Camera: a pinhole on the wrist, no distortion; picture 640 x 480 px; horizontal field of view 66.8 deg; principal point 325.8 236.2 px. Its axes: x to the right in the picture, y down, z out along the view. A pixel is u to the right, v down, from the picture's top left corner.
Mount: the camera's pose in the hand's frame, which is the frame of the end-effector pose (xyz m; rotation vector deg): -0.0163 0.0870 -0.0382 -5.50 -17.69 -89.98
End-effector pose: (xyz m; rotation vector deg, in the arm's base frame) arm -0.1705 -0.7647 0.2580 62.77 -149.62 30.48
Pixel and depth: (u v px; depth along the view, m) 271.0 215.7 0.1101
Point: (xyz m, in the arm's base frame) -0.2447 -0.6873 0.1585
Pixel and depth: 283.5 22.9 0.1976
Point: -0.2074 -0.6422 0.0536
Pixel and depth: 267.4 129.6 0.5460
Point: -0.2829 -0.6409 -0.2915
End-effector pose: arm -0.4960 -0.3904 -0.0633 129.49 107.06 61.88
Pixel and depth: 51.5 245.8 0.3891
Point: -0.0132 -0.4384 -0.1330
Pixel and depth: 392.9 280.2 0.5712
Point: -0.0904 -0.2570 -0.4256
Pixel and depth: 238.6 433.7 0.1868
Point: -0.2779 -0.3501 -0.0832
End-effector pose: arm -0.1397 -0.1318 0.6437 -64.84 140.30 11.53
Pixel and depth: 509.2 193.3 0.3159
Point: -0.0337 0.0525 0.4200
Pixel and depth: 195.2 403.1 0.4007
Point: -0.2926 0.1153 0.2964
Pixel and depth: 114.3 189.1 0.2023
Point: -0.2316 0.0961 0.5423
